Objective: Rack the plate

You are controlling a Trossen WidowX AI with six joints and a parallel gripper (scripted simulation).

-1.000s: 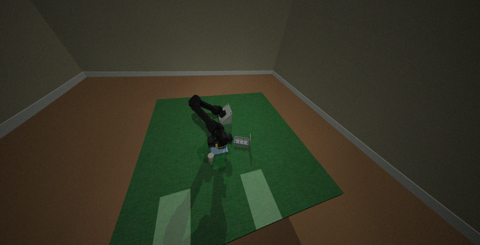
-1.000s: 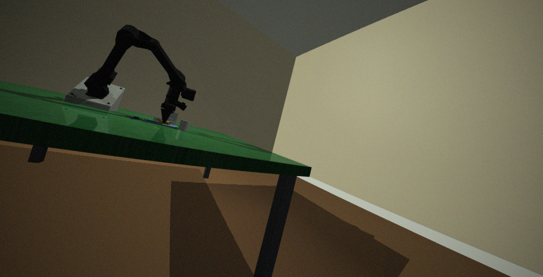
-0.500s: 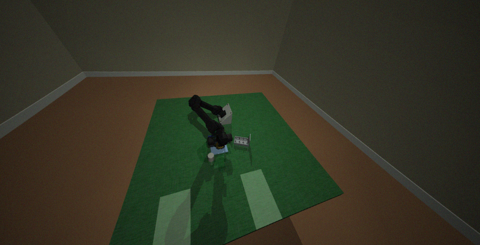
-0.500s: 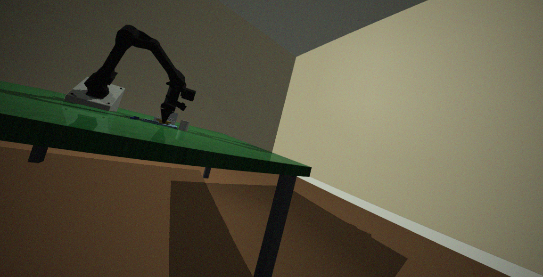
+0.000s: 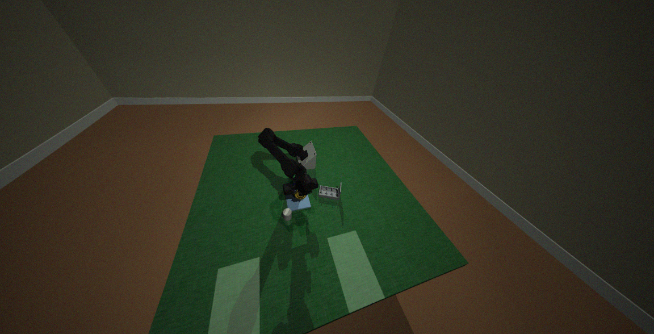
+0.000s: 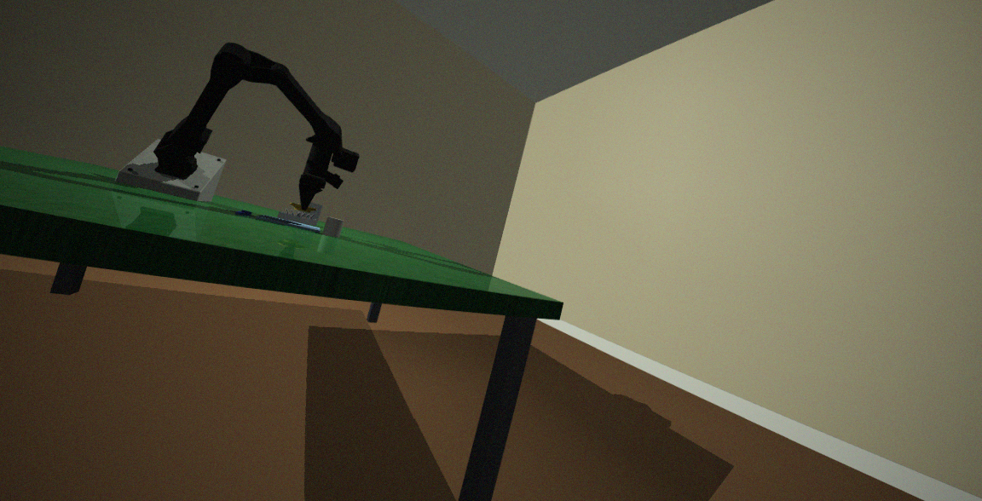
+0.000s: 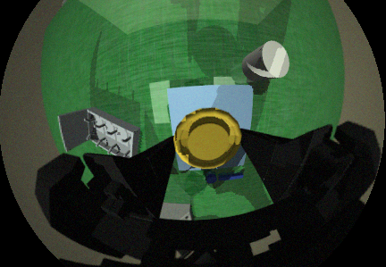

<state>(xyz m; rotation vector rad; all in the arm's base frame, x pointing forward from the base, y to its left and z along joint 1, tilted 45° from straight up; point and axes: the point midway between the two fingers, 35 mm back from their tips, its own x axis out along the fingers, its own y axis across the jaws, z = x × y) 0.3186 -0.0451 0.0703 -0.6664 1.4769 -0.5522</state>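
Right now the light blue mat is 20 mm behind my gripper tip, 10 mm to the right of it and 50 mm below it. The rest, counted from my gripper tip: yellow plate 10 mm above; white cup 90 mm ahead, 90 mm to the right, 20 mm below; blue spoon 130 mm behind, 40 mm to the right, 50 mm below.
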